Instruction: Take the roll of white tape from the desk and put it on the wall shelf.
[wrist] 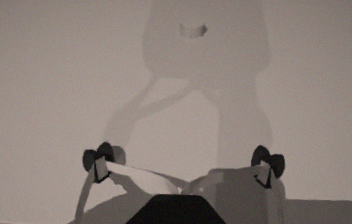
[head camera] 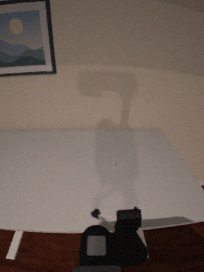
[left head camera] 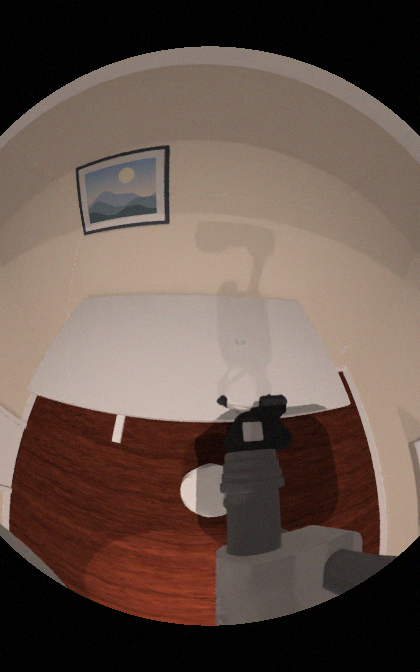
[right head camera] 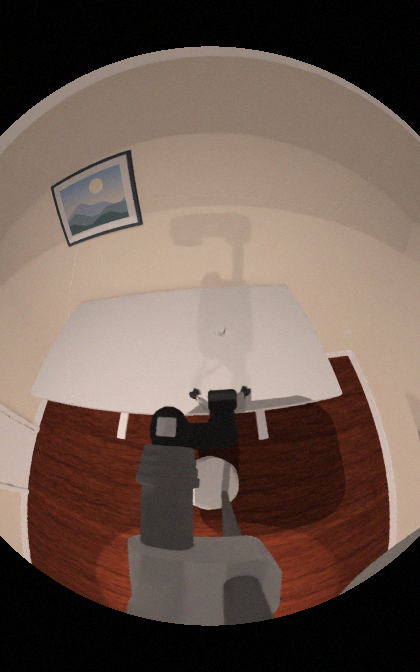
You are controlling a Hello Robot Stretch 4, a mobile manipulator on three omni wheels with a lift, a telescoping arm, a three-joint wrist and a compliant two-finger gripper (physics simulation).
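The roll of white tape (head camera: 113, 164) (left head camera: 240, 342) (right head camera: 220, 331) (wrist: 193, 31) lies on the white desk (head camera: 50, 175) (left head camera: 135, 350) (right head camera: 125, 350) (wrist: 50, 75), right of its middle in the head views. It is faint against the white top, in the shadow of the robot. My gripper (head camera: 116, 212) (left head camera: 250, 401) (right head camera: 220, 393) (wrist: 182, 157) is open, its fingertips wide apart with nothing between them. It is above the desk's front edge, on the near side of the tape and apart from it. The wall shelf does not show in these views.
A framed mountain picture (head camera: 22, 37) (left head camera: 122, 192) (right head camera: 97, 200) hangs on the wall, up and left of the tape. White desk legs (head camera: 15, 245) (left head camera: 118, 428) (right head camera: 122, 425) show below the front edge. A pale round object (left head camera: 207, 490) (right head camera: 215, 482) is low over the dark red wood floor.
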